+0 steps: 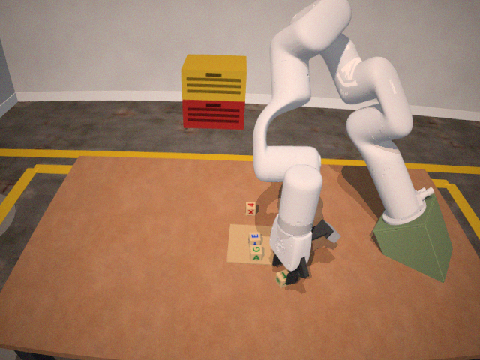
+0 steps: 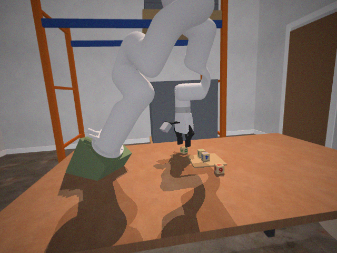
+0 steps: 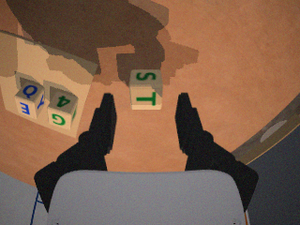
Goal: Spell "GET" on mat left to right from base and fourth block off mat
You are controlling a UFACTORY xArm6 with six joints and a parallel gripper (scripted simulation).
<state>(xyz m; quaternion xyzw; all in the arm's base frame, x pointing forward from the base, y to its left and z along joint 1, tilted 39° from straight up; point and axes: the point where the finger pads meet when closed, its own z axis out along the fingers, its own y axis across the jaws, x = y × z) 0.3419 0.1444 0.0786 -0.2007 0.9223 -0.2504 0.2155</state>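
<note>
My hand is 40 mm above the t block. The rest, counted from my hand: tan mat (140 mm to the right, 50 mm below, 50 mm ahead); e block (140 mm to the right, 50 mm ahead, 40 mm below); g block (90 mm to the right, 50 mm ahead, 40 mm below).
</note>
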